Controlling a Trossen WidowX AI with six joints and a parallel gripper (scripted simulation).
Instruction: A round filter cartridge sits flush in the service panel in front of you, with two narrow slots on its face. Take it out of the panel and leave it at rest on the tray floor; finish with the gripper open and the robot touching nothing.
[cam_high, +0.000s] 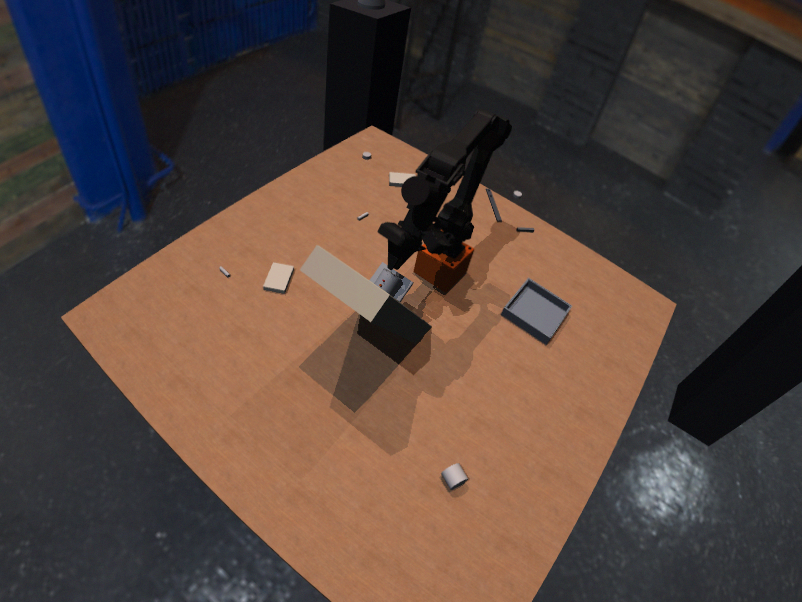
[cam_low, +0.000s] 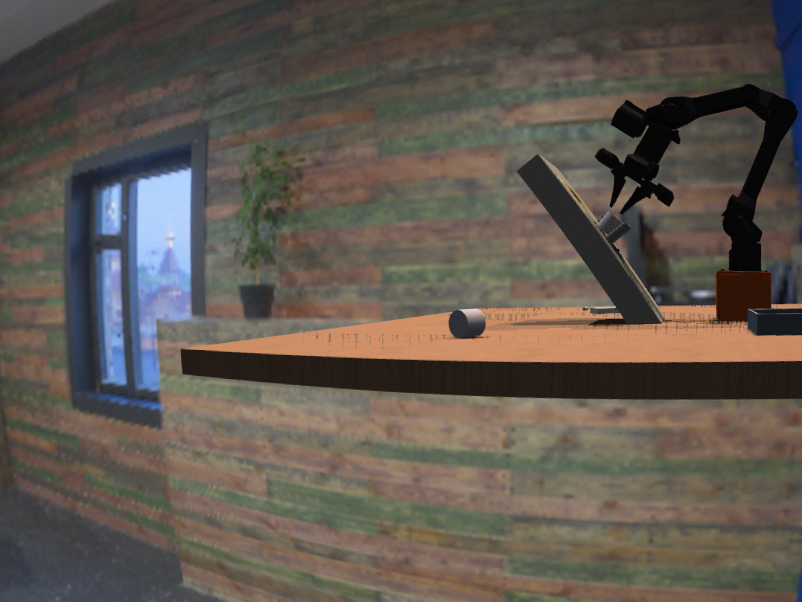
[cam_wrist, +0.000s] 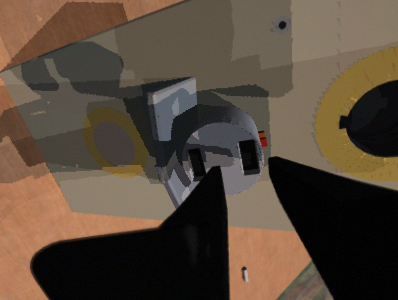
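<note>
My gripper tip is now 10 mm short of the round grey filter cartridge and 30 mm above it. Round my gripper tip: grey box: 320 mm behind, 310 mm to the left, 220 mm below; service panel: 50 mm ahead, 50 mm below.
</note>
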